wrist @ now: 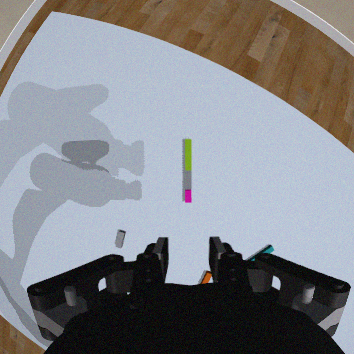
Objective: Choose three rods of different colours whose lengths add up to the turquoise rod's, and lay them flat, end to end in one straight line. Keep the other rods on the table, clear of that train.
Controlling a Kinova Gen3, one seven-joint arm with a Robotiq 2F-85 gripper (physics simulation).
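Places are measured from the arm's base along level axes (x right, y up, z back), in millimetres.
Where they show: gripper, fingertip midpoint: (188,249).
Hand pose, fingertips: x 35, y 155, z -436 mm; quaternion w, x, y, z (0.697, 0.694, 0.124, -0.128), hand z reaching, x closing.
Note:
After its pixels a point has its place.
A lime green rod (188,155) {z -512, x 9, y -47 mm}, a grey rod (187,180) {z -474, x 21, y -47 mm} and a magenta rod (188,196) {z -450, x 32, y -47 mm} lie flat, end to end in one straight line, with no gap that I can see. The turquoise rod (262,253) lies apart at the lower right, partly hidden behind my right finger linkage. An orange rod (206,277) {z -327, x 112, y -47 mm} shows in part at the bottom, just above the gripper's dark body. A second, short grey rod (120,239) {z -340, x -50, y -47 mm} lies at the lower left. My gripper (188,249) {z -436, x 35, y 155 mm} is open and empty, above the table, with its fingertips below the magenta end of the line in the view.
The pale blue table top (240,130) {z -582, x 77, y -57 mm} carries the rods. Its curved edge runs across the top and right, with wooden floor (300,75) beyond. Shadows of the arm fall on the table at the left.

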